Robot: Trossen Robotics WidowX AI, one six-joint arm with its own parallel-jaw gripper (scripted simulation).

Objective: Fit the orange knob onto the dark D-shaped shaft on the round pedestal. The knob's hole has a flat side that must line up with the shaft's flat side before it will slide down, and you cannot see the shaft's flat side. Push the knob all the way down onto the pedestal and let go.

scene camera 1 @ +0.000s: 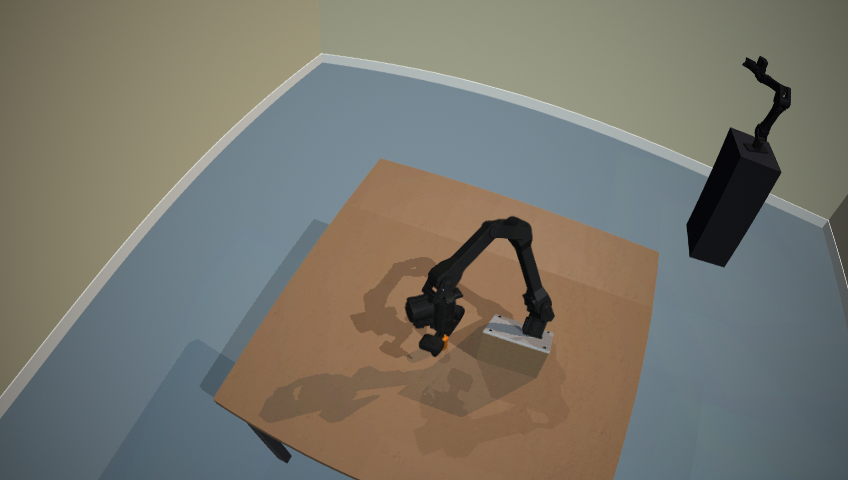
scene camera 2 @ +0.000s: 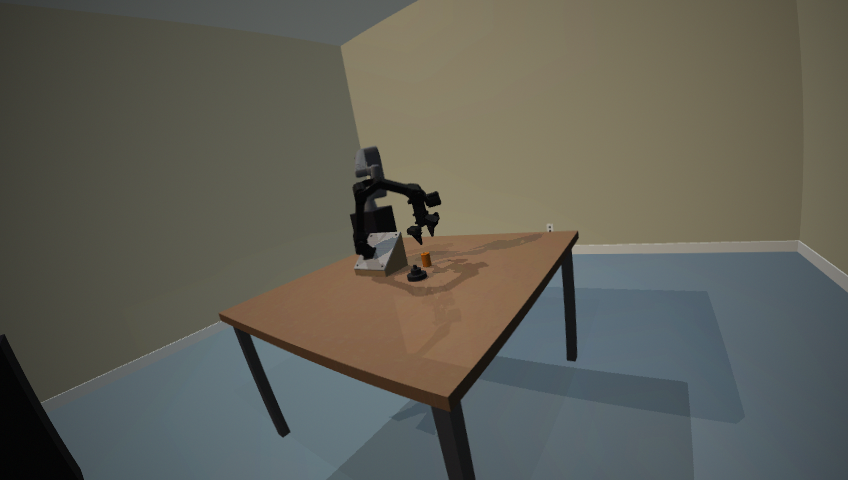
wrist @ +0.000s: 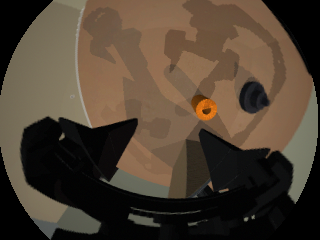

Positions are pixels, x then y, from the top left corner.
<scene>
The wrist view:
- my gripper: 169, 126
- round pedestal: 252, 98
</scene>
